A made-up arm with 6 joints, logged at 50 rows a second.
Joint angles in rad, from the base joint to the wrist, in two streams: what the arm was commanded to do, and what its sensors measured. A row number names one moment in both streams.
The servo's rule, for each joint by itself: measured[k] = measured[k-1] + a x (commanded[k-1-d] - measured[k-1]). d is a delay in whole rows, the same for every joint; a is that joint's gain. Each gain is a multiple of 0.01, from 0.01 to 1. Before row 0 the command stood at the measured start. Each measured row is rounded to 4 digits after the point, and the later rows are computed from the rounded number. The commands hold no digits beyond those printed.
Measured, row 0:
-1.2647 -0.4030 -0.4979 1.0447 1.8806 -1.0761
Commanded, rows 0 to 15:
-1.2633 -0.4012 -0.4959 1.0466 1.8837 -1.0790
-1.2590 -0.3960 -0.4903 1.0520 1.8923 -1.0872
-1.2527 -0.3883 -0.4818 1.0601 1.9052 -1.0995
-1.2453 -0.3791 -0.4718 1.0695 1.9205 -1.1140
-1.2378 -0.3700 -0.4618 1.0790 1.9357 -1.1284
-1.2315 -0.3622 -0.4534 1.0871 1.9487 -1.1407
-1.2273 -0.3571 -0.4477 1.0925 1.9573 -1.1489
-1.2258 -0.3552 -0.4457 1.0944 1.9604 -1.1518
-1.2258 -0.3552 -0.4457 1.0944 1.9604 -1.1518
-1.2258 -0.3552 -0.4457 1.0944 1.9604 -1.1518
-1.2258 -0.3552 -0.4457 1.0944 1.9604 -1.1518
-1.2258 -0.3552 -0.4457 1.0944 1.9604 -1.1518
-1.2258 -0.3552 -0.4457 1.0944 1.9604 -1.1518
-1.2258 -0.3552 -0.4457 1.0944 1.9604 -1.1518
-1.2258 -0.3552 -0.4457 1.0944 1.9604 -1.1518
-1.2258 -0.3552 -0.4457 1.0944 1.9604 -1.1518
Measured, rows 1 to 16:
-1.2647 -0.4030 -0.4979 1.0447 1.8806 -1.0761
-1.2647 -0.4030 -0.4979 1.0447 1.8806 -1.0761
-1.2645 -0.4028 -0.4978 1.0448 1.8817 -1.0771
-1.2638 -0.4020 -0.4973 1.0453 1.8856 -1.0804
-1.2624 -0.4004 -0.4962 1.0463 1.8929 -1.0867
-1.2602 -0.3978 -0.4945 1.0479 1.9031 -1.0957
-1.2573 -0.3945 -0.4922 1.0501 1.9152 -1.1065
-1.2539 -0.3906 -0.4895 1.0527 1.9276 -1.1178
-1.2504 -0.3866 -0.4866 1.0555 1.9386 -1.1281
-1.2472 -0.3828 -0.4837 1.0582 1.9467 -1.1359
-1.2444 -0.3795 -0.4810 1.0607 1.9518 -1.1411
-1.2420 -0.3766 -0.4785 1.0631 1.9550 -1.1446
-1.2399 -0.3740 -0.4762 1.0653 1.9570 -1.1470
-1.2381 -0.3717 -0.4741 1.0673 1.9583 -1.1486
-1.2365 -0.3697 -0.4721 1.0692 1.9591 -1.1497
-1.2351 -0.3680 -0.4703 1.0710 1.9596 -1.1504
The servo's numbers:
d 2
a 0.13 0.12 0.07 0.07 0.37 0.33

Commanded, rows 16 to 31:
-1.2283 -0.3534 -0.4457 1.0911 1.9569 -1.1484
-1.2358 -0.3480 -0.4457 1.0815 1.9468 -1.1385
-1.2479 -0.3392 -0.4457 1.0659 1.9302 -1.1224
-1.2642 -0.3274 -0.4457 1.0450 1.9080 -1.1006
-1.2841 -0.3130 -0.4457 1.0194 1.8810 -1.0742
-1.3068 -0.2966 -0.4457 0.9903 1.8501 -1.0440
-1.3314 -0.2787 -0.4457 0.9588 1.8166 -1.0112
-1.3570 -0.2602 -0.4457 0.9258 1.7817 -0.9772
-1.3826 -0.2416 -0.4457 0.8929 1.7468 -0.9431
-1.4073 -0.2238 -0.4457 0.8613 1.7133 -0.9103
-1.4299 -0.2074 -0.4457 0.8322 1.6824 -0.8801
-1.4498 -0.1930 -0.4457 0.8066 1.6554 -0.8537
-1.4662 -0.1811 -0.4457 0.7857 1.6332 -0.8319
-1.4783 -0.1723 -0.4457 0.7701 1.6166 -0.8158
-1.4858 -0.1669 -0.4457 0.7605 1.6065 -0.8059
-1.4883 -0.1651 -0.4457 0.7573 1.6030 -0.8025
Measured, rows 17 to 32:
-1.2339 -0.3665 -0.4686 1.0726 1.9599 -1.1509
-1.2328 -0.3651 -0.4670 1.0741 1.9601 -1.1512
-1.2322 -0.3637 -0.4655 1.0753 1.9589 -1.1503
-1.2327 -0.3618 -0.4641 1.0757 1.9544 -1.1464
-1.2347 -0.3591 -0.4628 1.0750 1.9454 -1.1385
-1.2385 -0.3553 -0.4616 1.0729 1.9316 -1.1260
-1.2444 -0.3502 -0.4605 1.0692 1.9129 -1.1089
-1.2525 -0.3438 -0.4595 1.0637 1.8897 -1.0875
-1.2628 -0.3360 -0.4585 1.0564 1.8627 -1.0623
-1.2750 -0.3269 -0.4576 1.0473 1.8327 -1.0342
-1.2890 -0.3167 -0.4568 1.0365 1.8009 -1.0041
-1.3044 -0.3056 -0.4560 1.0242 1.7685 -0.9731
-1.3207 -0.2938 -0.4553 1.0108 1.7366 -0.9424
-1.3375 -0.2817 -0.4546 0.9965 1.7066 -0.9131
-1.3542 -0.2696 -0.4540 0.9817 1.6794 -0.8863
-1.3703 -0.2579 -0.4534 0.9669 1.6562 -0.8630

